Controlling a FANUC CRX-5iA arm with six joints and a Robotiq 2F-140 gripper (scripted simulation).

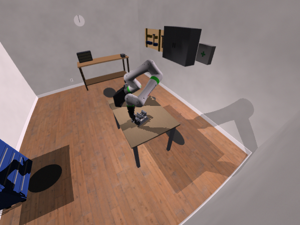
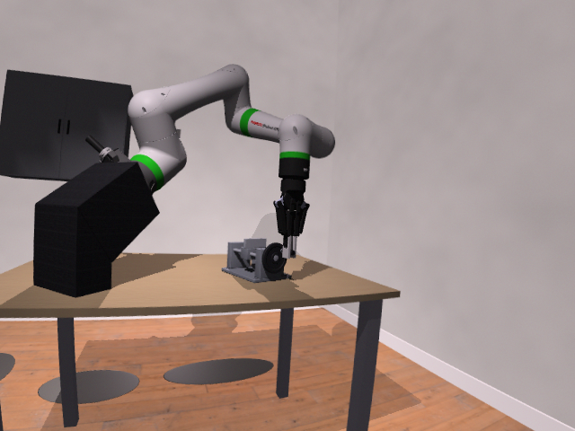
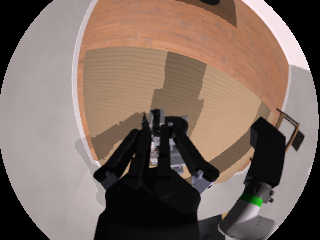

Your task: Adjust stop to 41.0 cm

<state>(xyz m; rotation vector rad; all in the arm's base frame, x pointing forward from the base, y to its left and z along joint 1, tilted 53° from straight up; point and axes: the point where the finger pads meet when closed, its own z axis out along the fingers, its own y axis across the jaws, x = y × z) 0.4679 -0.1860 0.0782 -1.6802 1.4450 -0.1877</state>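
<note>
Now: the black handwheel 2 cm below my hand, 1 cm to the left of it and 1 cm behind it. From my hand the other things lie so: grey stop: 12 cm to the left, 7 cm behind, 2 cm below.
</note>
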